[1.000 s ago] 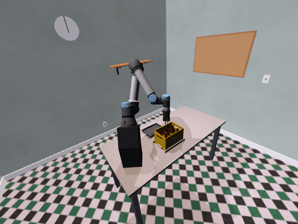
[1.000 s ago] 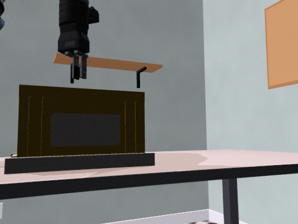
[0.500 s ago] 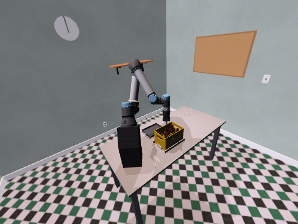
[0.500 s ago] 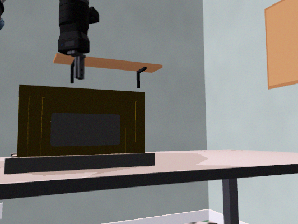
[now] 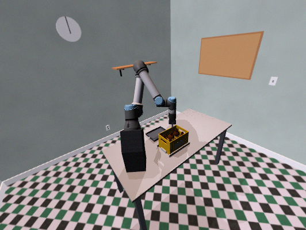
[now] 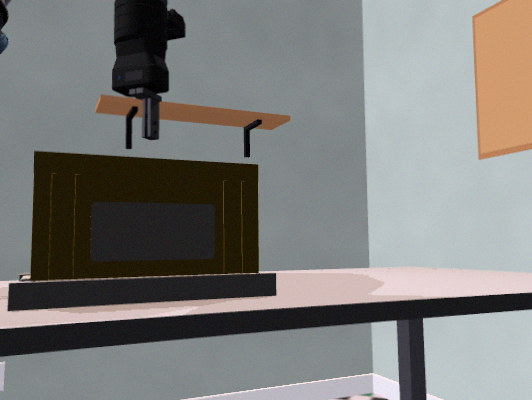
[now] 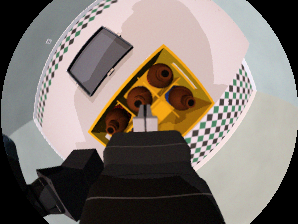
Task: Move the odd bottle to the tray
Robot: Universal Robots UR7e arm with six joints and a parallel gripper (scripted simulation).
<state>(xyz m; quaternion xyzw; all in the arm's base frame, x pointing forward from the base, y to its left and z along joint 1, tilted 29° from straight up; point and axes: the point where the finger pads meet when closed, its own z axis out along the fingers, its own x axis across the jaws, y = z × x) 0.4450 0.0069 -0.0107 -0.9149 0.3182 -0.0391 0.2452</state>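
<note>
The brown bottle lies 7 cm ahead of my hand, 3 cm to the left of it and 16 cm below it. Round my hand: dark tray 6 cm behind, 25 cm to the left, 23 cm below; then crate 1 cm behind, 3 cm to the right, 16 cm below.
</note>
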